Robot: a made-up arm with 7 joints.
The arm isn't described. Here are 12 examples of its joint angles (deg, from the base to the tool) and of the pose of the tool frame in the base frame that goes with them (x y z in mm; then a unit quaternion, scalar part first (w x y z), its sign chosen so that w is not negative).
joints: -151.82 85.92 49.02 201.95 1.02 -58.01 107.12
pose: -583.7 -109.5 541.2 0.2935 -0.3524 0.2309 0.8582
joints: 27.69 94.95 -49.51 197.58 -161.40 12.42 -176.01
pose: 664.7 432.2 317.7 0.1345 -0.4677 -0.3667 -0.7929
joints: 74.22 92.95 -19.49 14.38 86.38 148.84 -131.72
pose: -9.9 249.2 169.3 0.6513 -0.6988 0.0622 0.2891
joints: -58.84 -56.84 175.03 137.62 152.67 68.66 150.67
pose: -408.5 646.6 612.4 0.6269 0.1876 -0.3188 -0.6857
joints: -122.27 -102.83 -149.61 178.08 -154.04 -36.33 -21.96
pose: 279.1 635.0 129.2 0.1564 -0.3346 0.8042 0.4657
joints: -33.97 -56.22 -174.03 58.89 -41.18 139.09 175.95
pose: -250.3 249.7 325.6 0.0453 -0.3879 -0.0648 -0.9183
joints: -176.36 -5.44 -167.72 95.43 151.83 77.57 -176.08
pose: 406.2 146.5 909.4 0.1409 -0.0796 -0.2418 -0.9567
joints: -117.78 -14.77 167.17 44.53 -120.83 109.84 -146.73
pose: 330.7 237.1 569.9 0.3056 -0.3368 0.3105 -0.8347
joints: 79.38 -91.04 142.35 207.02 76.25 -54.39 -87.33
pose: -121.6 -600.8 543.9 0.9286 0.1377 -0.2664 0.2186
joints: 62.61 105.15 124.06 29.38 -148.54 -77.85 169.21
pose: 88.4 245.1 382.6 0.0725 0.3421 -0.5196 0.7795
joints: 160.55 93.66 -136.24 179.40 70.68 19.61 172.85
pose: -784.1 219.9 299.7 0.5302 -0.7320 -0.2449 0.3508
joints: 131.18 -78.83 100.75 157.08 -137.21 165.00 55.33
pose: 414.1 -453.0 549.3 0.7436 -0.6626 -0.0698 0.0569
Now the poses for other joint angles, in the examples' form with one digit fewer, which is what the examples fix.
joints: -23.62 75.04 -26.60 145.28 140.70 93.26 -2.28
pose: 731 -300 431 0.812 -0.480 0.259 -0.207
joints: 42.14 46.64 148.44 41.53 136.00 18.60 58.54
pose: -161 105 635 0.417 0.632 -0.045 -0.652
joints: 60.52 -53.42 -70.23 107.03 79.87 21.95 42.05
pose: 112 -557 783 0.887 0.002 0.419 -0.193
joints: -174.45 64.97 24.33 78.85 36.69 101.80 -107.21
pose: -392 -243 241 0.184 -0.539 0.331 -0.752
